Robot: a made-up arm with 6 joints.
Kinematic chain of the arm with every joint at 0, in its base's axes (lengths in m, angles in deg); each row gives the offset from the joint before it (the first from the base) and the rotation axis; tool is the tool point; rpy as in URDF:
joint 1: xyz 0 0 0.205 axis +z
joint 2: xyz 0 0 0 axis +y
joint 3: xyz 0.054 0 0.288 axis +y
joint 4: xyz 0.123 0 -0.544 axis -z
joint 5: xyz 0 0 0 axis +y
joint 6: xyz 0.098 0 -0.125 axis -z
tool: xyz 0 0 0 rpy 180 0 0
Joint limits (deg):
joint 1: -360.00..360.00
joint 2: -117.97..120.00
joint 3: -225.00..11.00
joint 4: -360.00..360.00
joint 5: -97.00..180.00
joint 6: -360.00..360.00
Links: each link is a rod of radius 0.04 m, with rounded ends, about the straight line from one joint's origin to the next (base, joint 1, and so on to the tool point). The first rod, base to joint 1, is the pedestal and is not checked.
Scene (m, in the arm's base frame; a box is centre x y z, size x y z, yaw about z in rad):
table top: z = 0
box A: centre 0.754 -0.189 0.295 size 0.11 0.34 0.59 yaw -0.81
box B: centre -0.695 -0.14 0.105 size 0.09 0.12 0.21 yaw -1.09
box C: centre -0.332 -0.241 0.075 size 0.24 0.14 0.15 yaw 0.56
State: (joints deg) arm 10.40 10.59 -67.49 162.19 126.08 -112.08
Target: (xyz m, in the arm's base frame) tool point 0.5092 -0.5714 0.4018
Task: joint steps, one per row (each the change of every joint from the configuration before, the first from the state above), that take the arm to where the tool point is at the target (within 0.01 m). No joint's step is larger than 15 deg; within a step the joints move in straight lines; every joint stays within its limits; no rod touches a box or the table.
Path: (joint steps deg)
1: -12.33 -14.44 -4.53 0.88 -5.49 6.55
2: -12.33 -14.44 -4.52 0.89 -5.49 6.55
3: -12.33 -14.44 -4.53 0.88 -5.50 6.55
4: -12.33 -14.44 -4.53 0.88 -5.49 6.55
5: -12.32 -14.44 -4.53 0.89 -5.49 6.56
6: 0.31 13.11 2.51 1.36 3.50 -5.46
7: 0.31 13.10 2.51 1.35 3.50 -5.46
8: 0.31 13.10 2.50 1.36 3.51 -5.46
9: 0.32 13.10 2.51 1.36 3.50 -5.46
10: 0.31 13.11 2.50 1.36 3.50 -5.46
11: 0.31 13.10 2.51 1.35 3.50 -5.46

